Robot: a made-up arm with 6 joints.
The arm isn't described. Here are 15 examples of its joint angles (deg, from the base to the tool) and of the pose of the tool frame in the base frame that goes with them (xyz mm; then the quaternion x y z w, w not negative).
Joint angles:
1: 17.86 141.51 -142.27 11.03 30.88 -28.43
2: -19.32 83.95 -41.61 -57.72 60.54 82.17
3: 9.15 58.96 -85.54 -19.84 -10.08 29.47
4: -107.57 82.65 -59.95 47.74 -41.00 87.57
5: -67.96 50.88 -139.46 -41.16 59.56 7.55
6: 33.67 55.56 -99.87 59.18 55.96 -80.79
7: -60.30 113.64 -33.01 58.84 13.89 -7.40
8: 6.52 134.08 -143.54 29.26 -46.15 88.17
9: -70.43 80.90 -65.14 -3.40 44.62 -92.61
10: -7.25 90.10 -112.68 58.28 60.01 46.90
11: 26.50 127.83 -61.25 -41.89 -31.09 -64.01
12: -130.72 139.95 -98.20 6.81 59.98 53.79
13: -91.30 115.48 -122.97 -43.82 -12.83 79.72
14: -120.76 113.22 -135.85 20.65 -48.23 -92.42
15: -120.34 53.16 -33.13 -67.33 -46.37 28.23
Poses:
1: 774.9 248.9 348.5 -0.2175 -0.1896 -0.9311 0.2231
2: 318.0 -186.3 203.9 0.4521 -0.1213 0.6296 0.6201
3: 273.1 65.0 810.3 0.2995 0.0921 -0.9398 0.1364
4: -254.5 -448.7 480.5 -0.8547 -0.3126 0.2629 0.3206
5: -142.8 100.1 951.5 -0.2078 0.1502 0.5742 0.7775
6: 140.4 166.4 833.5 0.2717 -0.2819 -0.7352 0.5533
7: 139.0 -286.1 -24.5 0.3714 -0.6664 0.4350 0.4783
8: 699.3 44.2 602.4 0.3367 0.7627 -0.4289 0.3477
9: 100.9 -480.5 397.9 0.6763 0.3467 0.6441 0.0864
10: 484.7 14.5 718.7 -0.3433 0.6694 -0.6273 0.2012
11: 495.7 295.9 23.5 0.0646 -0.7054 -0.5397 0.4550
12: -447.5 -492.3 8.6 -0.0428 -0.7840 -0.0597 0.6164
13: -5.1 -700.8 604.9 -0.2858 -0.1193 0.7599 0.5716
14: -386.3 -434.9 772.2 0.1823 0.5246 -0.0785 0.8279
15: -123.1 -301.9 412.8 0.1890 0.2351 0.7225 0.6221
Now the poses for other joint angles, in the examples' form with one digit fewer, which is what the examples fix.
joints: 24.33 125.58 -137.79 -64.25 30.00 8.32
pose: 687 271 555 0.027 0.430 0.901 0.049
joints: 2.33 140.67 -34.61 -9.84 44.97 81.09
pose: 161 15 -132 0.764 -0.142 0.249 0.578
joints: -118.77 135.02 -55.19 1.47 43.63 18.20
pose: -219 -318 -108 0.357 -0.798 0.121 0.470
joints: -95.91 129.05 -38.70 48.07 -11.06 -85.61
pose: -137 -335 -96 0.654 -0.274 0.566 0.420
